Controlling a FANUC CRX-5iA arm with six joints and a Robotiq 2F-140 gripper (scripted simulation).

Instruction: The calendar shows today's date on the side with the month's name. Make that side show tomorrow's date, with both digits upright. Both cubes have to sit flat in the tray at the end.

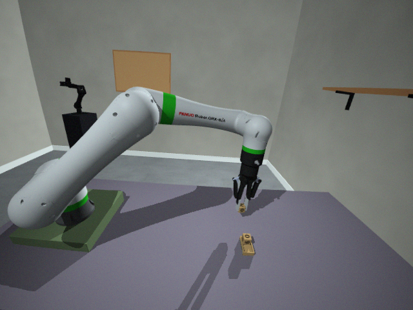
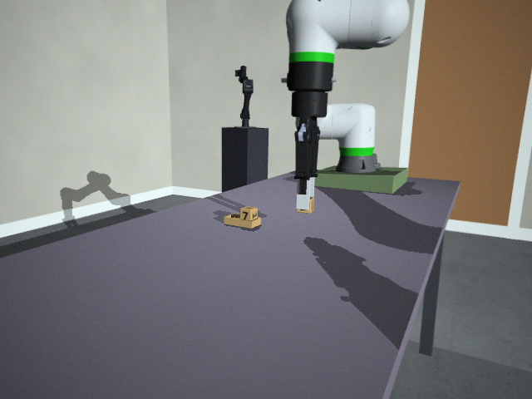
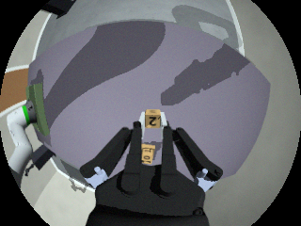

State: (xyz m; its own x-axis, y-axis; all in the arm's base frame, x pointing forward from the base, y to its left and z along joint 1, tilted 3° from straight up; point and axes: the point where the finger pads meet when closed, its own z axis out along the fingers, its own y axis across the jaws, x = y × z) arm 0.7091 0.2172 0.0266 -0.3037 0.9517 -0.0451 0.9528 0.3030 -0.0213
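Right now the wooden calendar tray is 160 mm to the right of my hand, 80 mm below it and 30 mm ahead of it.
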